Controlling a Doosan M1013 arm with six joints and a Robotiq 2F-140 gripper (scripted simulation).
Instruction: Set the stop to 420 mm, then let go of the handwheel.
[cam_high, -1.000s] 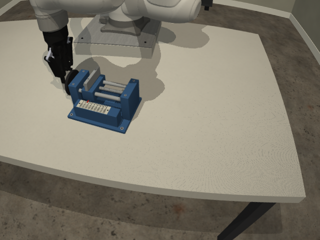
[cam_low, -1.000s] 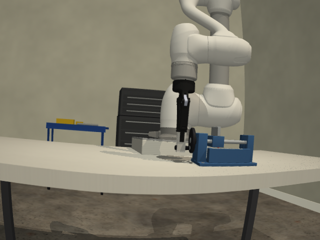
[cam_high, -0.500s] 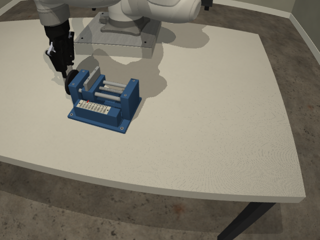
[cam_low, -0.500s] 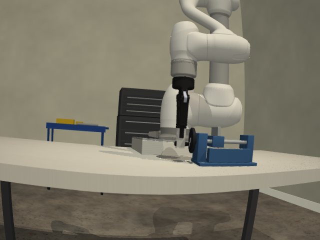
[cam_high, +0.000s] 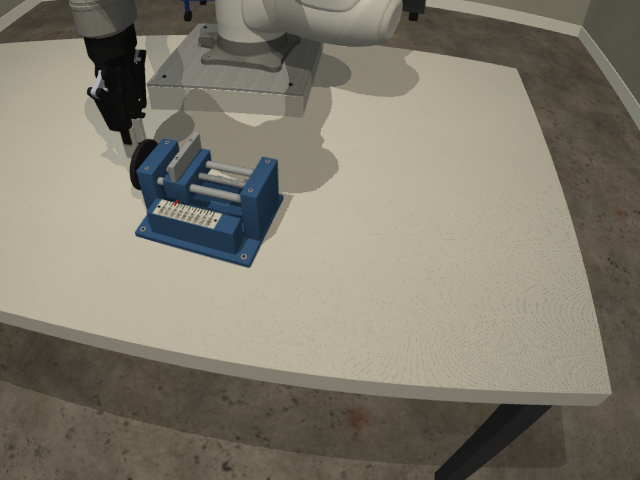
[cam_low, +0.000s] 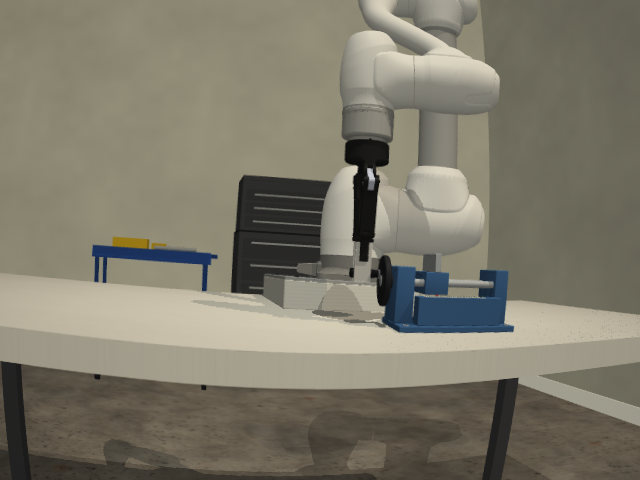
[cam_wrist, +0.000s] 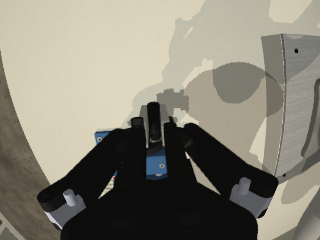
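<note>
The black handwheel lies 2 cm to the left of my hand, 2 cm below it and 1 cm ahead of it. The rest, counted from my hand: stop block: 11 cm to the left, 4 cm ahead, 1 cm below.
</note>
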